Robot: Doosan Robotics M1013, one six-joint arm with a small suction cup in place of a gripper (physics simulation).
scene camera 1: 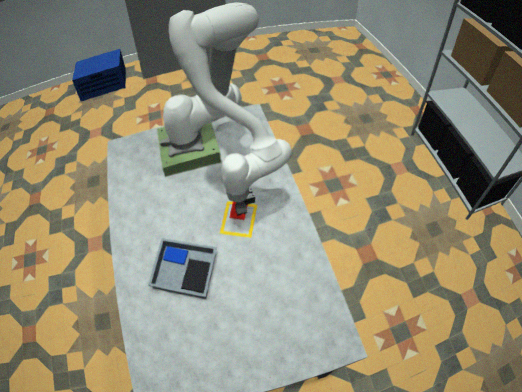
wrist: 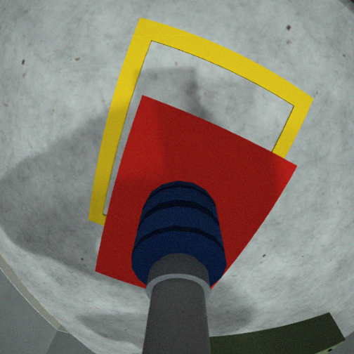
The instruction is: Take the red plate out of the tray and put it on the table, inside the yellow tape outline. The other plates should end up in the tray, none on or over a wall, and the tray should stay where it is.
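Where they show: arm's base, origin of its link: (scene camera 1: 185, 141).
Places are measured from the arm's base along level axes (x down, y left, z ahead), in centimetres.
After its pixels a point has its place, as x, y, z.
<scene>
The red plate (scene camera 1: 236, 212) {-8.1, 19.5, 52.3} (wrist: 195, 145) is on my suction cup (scene camera 1: 241, 209) {1.9, 21.1, 45.4} (wrist: 179, 207), which is shut on its upper face. The plate hangs above the table, over part of the yellow tape outline (scene camera 1: 237, 234) {7.1, 18.8, 53.4} (wrist: 118, 107). In the wrist view it hides the outline's lower right part; its height is hard to judge. In scene camera 1 the grey tray (scene camera 1: 178, 292) {5.9, -9.1, 77.4} stands apart, left of and nearer than the outline. The blue plate (scene camera 1: 175, 255) {5.8, -8.9, 60.1} lies in its back left part and the black plate (scene camera 1: 196, 276) {5.9, -0.8, 71.1} in its right part, both inside the walls.
The green robot base (scene camera 1: 192, 163) {2.8, 2.6, 13.4} (wrist: 280, 327) stands at the back of the grey table (scene camera 1: 275, 300) {7.2, 28.9, 86.2}. On the floor are a blue drawer box (scene camera 1: 100, 75) at the back left and a shelf unit (scene camera 1: 434, 75) with boxes at the right.
</scene>
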